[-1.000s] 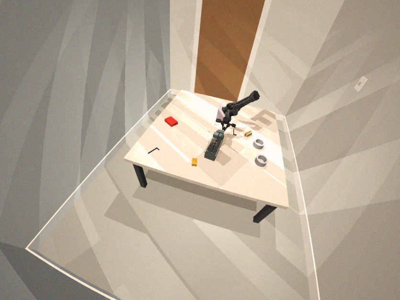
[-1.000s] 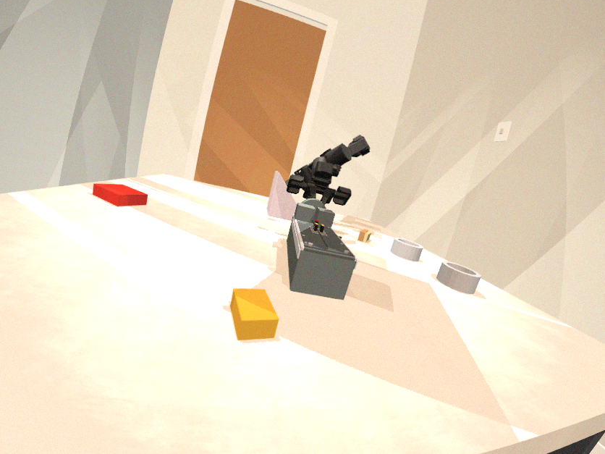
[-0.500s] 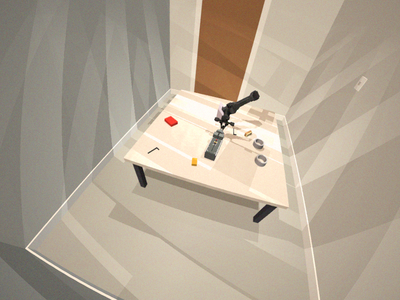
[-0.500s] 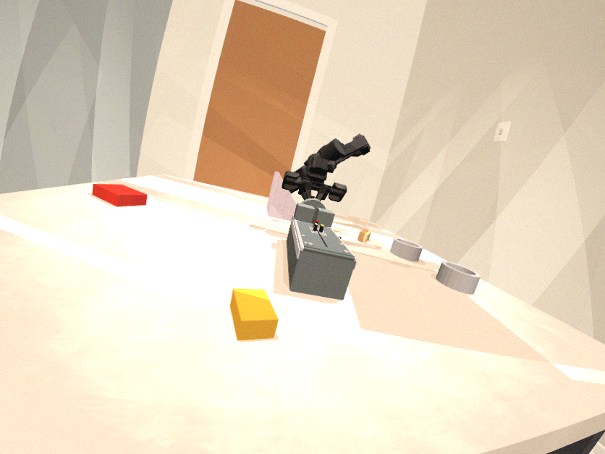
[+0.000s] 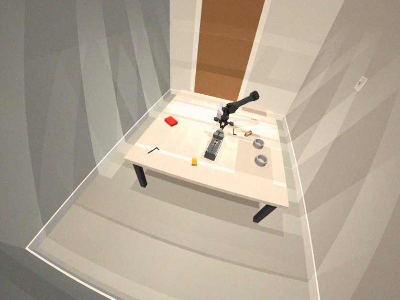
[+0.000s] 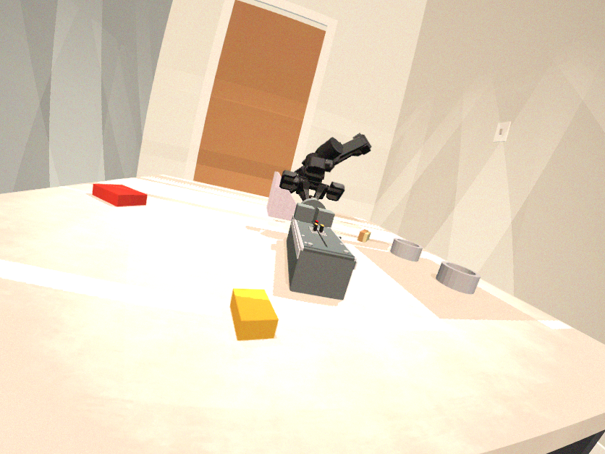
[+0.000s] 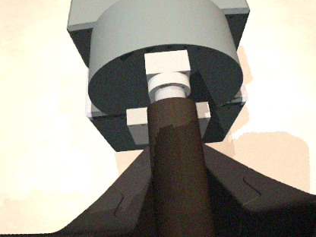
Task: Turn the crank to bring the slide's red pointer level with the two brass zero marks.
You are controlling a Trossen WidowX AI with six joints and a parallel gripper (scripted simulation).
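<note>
My gripper tip is 13 cm short of the red pointer, 2 cm to the left of it and 1 cm above it. Round my gripper tip: dark brown crank handle 2 cm behind, 3 cm above; then yellow block 36 cm ahead, 15 cm to the right, 8 cm below; then tan block 15 cm behind, 28 cm to the left, 8 cm below.
</note>
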